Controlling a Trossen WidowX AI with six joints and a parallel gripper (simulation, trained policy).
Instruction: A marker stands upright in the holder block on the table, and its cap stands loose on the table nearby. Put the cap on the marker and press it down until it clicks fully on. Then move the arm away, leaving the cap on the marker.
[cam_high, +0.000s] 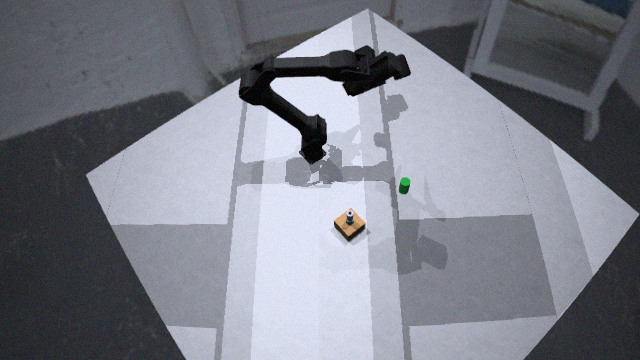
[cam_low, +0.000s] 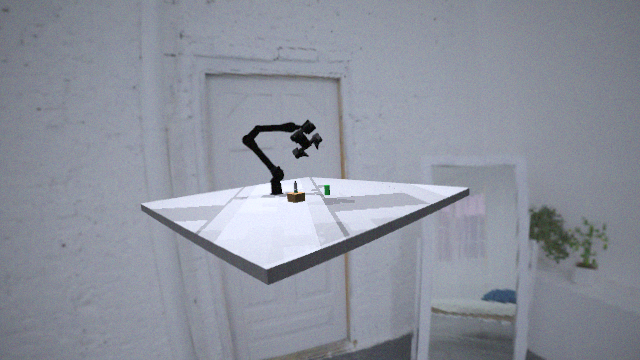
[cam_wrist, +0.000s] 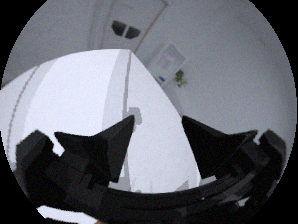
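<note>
My gripper tip is 24 cm short of the green cap, 14 cm to the left of it and 19 cm above it. Also, from my gripper tip: brown holder block (23 cm ahead, 34 cm to the right, 20 cm below).
</note>
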